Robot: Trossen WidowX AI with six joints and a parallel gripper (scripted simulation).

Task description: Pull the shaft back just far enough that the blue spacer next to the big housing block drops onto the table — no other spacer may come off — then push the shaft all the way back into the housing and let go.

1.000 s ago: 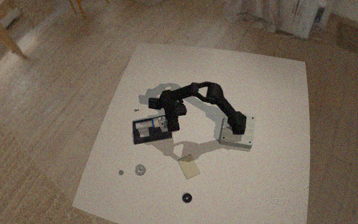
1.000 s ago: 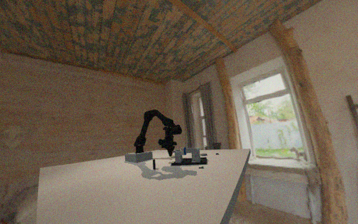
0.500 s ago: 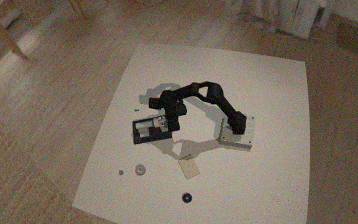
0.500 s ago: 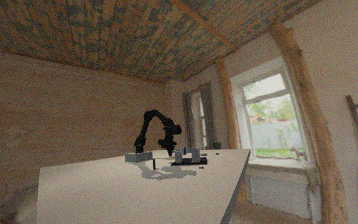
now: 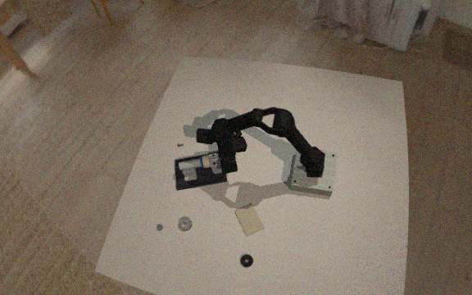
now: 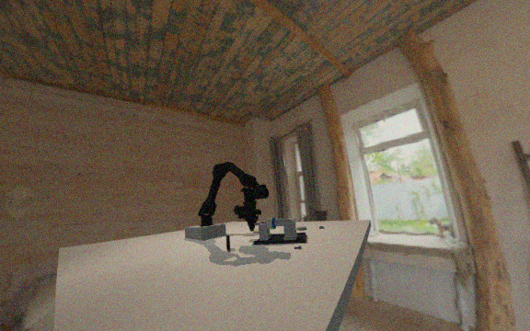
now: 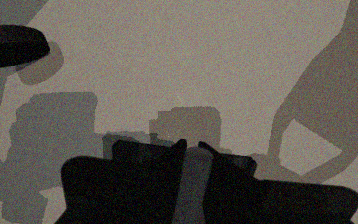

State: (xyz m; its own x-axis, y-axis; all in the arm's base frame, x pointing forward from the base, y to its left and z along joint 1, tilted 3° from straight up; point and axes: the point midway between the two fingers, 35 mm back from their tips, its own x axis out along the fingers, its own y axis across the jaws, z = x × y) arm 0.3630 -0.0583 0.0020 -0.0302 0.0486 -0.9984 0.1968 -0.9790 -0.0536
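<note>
Now: the blue spacer 110 mm ahead of my gripper tip, 30 mm above it and 20 mm to the left of it. From my gripper tip the other things lie so: tan card (250 mm to the left, 90 mm behind, 40 mm below); small screw (260 mm ahead, 110 mm to the right, 40 mm below).
</note>
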